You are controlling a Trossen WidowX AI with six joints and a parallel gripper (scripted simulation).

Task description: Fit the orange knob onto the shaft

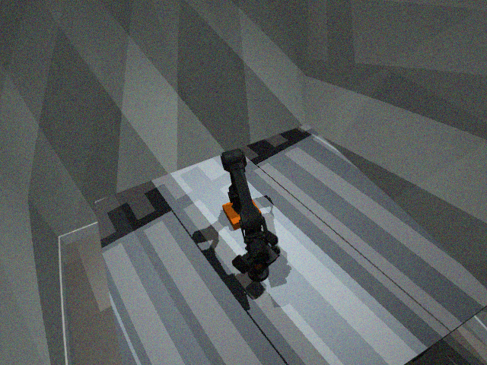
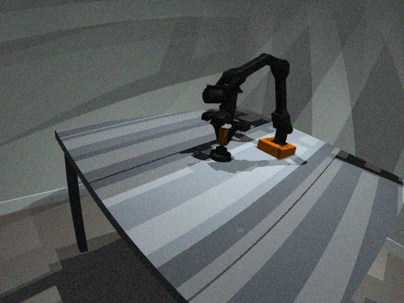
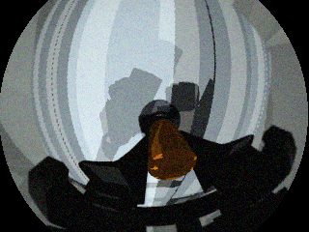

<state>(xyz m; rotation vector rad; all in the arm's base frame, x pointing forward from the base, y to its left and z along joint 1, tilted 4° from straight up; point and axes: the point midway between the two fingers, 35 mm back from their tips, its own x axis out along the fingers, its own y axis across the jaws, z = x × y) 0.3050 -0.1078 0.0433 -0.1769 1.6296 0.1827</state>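
My gripper tip is now 20 mm below the orange knob. Round my gripper tip: dark round pedestal: 40 mm below.
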